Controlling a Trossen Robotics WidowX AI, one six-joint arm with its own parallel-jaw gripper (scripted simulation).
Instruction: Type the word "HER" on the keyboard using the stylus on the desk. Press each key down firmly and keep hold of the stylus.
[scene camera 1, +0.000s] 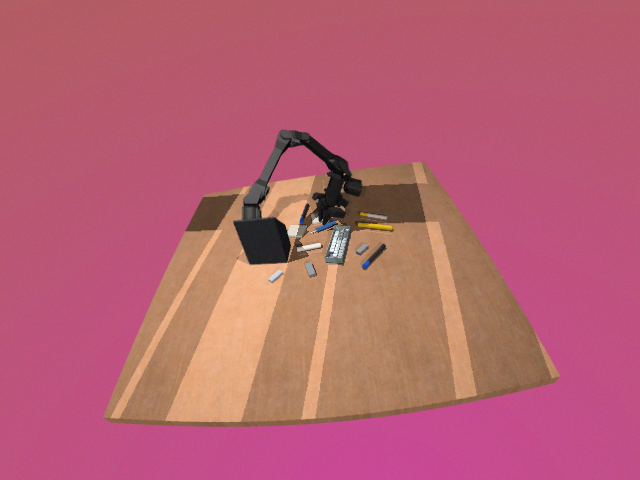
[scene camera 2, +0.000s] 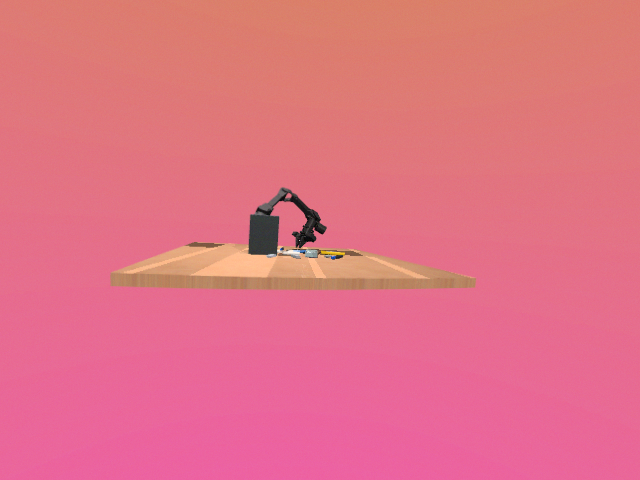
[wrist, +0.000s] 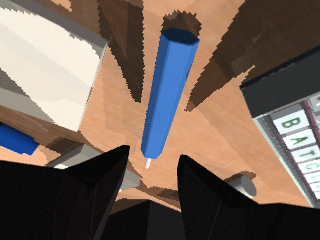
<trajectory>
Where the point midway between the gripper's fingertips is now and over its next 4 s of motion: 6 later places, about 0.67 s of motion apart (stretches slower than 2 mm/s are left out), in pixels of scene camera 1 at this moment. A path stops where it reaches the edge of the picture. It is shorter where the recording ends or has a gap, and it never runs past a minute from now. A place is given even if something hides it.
My gripper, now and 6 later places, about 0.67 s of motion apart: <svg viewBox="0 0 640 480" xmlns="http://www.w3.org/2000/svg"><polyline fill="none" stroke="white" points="321,223 322,226 321,221 325,228 332,233 334,228 334,230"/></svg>
</trajectory>
